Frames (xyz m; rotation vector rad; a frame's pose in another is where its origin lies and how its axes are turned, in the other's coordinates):
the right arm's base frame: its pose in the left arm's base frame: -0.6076 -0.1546 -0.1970 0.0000 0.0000 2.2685
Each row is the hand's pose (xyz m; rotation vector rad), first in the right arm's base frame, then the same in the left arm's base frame.
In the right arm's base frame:
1: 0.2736 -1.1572 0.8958 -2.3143 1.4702 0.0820
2: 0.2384 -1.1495 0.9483 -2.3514 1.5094 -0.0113
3: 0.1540 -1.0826 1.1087 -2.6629 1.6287 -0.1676
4: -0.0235 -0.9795 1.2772 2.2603 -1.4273 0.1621
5: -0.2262 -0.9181 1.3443 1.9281 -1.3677 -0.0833
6: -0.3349 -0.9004 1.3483 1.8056 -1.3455 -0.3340
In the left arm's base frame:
1: 0.1034 0.7985 0.6988 -2.5039 -1.5989 0.5815
2: 0.1201 0.7666 0.7513 -2.4953 -1.5769 0.4643
3: 0.1231 0.6589 0.9117 -2.5318 -1.6781 -0.0474
4: 0.1581 0.4567 1.0802 2.4987 1.6052 0.7124
5: 0.2413 0.2619 1.1473 2.2603 1.2860 0.9253
6: 0.2976 0.1672 1.1513 2.1012 1.1311 0.8598

